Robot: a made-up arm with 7 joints.
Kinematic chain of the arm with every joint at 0, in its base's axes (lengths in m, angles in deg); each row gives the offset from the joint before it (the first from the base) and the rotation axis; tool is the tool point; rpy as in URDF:
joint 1: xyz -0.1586 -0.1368 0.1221 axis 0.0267 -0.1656 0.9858
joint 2: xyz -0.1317 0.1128 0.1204 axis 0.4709 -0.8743 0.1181
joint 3: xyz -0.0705 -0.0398 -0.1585 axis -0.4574 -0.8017 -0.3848
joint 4: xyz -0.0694 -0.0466 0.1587 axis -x
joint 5: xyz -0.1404 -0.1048 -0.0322 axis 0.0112 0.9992 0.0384
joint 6: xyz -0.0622 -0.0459 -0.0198 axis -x
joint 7: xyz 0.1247 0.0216 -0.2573 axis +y
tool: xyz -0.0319 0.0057 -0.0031 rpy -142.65 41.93 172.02
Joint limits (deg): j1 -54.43..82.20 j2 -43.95..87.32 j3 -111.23..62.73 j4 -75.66..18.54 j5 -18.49..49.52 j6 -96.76..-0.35 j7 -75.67..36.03
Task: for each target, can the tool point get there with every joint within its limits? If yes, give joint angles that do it. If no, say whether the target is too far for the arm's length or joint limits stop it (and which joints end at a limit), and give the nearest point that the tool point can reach.
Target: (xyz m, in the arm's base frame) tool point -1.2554 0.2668 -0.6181
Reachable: no: too far | nearest point -0.7238 0.0557 -0.1632 | short by 0.731 m
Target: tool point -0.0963 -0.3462 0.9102
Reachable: no: joint limits stop it (at a limit: joint 1, joint 2, joint 5, joint 6) | nearest point -0.1842 -0.3538 0.5537 | short by 0.367 m
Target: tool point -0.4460 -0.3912 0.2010
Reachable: yes | joints 57.46 0.34 -44.70 -38.88 7.47 -48.17 24.74
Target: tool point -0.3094 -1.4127 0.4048
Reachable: no: too far | nearest point -0.2468 -0.8716 0.2568 | short by 0.564 m
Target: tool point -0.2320 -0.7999 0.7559
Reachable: no: joint limits stop it (at a limit: joint 2, joint 4, joint 5, joint 6) | nearest point -0.2303 -0.6969 0.4786 | short by 0.296 m
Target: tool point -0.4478 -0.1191 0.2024
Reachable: yes | joints -6.37 14.60 -89.25 -21.61 2.41 -37.99 -3.22
